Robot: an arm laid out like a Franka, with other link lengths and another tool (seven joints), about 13 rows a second.
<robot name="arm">
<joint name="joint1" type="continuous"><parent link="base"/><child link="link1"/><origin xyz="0.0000 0.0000 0.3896" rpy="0.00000 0.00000 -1.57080"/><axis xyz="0 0 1"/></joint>
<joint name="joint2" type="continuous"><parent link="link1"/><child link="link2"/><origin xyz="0.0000 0.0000 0.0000" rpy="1.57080 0.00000 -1.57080"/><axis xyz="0 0 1"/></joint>
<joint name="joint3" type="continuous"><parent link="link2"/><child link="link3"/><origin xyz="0.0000 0.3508 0.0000" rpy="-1.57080 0.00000 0.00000"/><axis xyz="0 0 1"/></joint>
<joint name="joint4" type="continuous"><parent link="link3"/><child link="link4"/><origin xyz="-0.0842 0.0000 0.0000" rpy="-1.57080 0.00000 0.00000"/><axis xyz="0 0 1"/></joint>
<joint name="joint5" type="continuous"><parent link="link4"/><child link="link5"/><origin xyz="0.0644 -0.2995 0.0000" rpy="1.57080 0.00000 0.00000"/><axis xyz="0 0 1"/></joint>
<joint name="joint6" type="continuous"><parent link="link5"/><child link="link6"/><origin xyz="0.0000 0.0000 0.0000" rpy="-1.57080 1.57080 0.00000"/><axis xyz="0 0 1"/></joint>
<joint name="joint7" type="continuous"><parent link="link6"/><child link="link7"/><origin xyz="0.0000 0.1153 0.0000" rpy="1.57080 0.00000 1.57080"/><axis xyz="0 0 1"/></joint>
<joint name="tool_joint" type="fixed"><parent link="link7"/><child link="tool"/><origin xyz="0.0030 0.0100 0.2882" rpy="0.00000 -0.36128 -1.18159"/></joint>
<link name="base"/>
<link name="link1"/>
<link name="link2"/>
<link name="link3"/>
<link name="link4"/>
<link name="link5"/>
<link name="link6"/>
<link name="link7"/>
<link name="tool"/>
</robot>
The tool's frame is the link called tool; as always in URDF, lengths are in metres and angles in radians. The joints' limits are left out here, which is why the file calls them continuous.
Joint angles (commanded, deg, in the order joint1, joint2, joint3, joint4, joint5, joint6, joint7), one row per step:
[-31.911 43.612 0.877 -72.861 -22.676 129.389 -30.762]
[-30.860 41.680 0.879 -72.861 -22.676 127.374 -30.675]
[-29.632 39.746 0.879 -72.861 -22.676 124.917 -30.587]
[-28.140 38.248 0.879 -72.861 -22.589 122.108 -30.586]
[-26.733 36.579 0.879 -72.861 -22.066 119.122 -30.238]
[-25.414 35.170 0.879 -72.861 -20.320 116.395 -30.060]
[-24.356 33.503 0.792 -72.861 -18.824 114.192 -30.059]
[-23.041 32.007 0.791 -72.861 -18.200 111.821 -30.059]
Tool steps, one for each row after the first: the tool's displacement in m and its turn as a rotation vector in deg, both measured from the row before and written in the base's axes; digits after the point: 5 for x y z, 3 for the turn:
[0.00231 0.01113 0.02075 -0.333 0.092 0.290]
[0.00082 0.01370 0.01935 -0.175 0.462 0.301]
[-0.00013 0.01763 0.01223 0.223 1.134 0.481]
[-0.00195 0.01806 0.01346 0.579 0.821 -0.135]
[-0.00115 0.02120 0.00904 1.688 0.408 -0.319]
[-0.00150 0.01687 0.01395 1.213 -0.086 -0.145]
[-0.00187 0.01819 0.01214 0.647 0.550 0.438]

